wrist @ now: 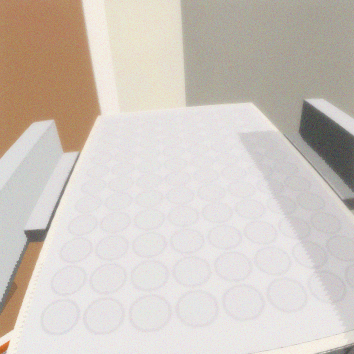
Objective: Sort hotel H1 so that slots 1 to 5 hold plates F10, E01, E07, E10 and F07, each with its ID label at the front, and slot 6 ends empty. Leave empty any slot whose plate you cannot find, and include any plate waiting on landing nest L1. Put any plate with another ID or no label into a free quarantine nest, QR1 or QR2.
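Places are measured from the arm's base along level axes (x ahead, y left, z up), in centimetres.
Where they show: gripper, fingertip midpoint: [182, 129].
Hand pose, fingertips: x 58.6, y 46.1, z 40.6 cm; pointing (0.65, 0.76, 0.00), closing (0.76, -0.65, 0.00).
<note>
After its pixels a point has its place.
A white plate [182, 225] {z 40.3, x 54.9, y 42.6 cm} with rows of round wells fills the middle of the wrist view, its top face up. My gripper [182, 129] {z 40.6, x 58.6, y 46.1 cm} is shut on this plate, with one pale finger along its left side and the other, partly dark, along its right side. A grey shadow lies across the right part of the plate. No ID label on the plate can be read in this view. The hotel, the landing nest and the quarantine nests cannot be made out.
An orange-brown surface [45, 60] shows at the upper left. A cream and white upright band [145, 55] stands beside it, and a plain grey surface [265, 55] fills the upper right. A small orange-red edge shows at the lower left corner.
</note>
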